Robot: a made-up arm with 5 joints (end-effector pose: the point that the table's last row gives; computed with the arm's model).
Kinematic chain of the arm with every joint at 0, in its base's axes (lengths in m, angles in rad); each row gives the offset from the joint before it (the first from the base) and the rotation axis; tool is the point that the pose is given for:
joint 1: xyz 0 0 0.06 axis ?
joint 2: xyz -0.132 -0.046 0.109 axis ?
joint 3: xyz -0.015 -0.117 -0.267 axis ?
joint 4: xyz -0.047 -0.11 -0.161 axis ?
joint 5: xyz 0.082 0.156 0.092 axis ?
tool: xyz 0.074 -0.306 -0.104
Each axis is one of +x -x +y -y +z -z.
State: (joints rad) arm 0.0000 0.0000 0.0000 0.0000 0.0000
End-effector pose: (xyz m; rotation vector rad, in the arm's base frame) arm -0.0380 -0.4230 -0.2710 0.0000 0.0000 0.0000
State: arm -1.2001 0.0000 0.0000 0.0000 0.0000
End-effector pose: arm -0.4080 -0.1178 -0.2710 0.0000 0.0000 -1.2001
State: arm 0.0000 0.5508 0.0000 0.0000 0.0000
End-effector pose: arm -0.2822 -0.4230 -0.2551 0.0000 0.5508 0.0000
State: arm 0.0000 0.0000 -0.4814 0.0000 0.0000
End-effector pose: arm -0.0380 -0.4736 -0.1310 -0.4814 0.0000 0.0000
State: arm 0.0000 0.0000 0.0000 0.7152 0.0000
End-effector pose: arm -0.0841 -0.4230 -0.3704 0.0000 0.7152 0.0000
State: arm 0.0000 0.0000 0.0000 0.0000 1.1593
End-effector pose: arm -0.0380 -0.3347 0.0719 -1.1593 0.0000 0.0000
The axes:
joint 1: +z
joint 2: +y
joint 3: +x
joint 4: +y
joint 5: -x

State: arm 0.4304 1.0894 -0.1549 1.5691 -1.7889
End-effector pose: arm -0.7173 -0.3302 0.1030 0.0242 1.5614 -1.8100
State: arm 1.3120 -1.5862 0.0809 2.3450 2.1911
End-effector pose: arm 0.1525 0.6561 0.2974 -2.1771 -1.1721 1.5387
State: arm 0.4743 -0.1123 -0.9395 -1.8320 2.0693
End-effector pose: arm -0.4267 -0.4408 -0.3014 -1.2015 -2.3194 -1.3064
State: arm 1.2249 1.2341 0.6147 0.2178 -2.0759
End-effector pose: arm -0.3913 -0.3400 -0.0102 1.2282 1.4468 -1.0551
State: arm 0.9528 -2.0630 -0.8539 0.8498 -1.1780
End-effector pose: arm 0.6339 0.0788 0.3212 1.4762 -0.9596 0.5780
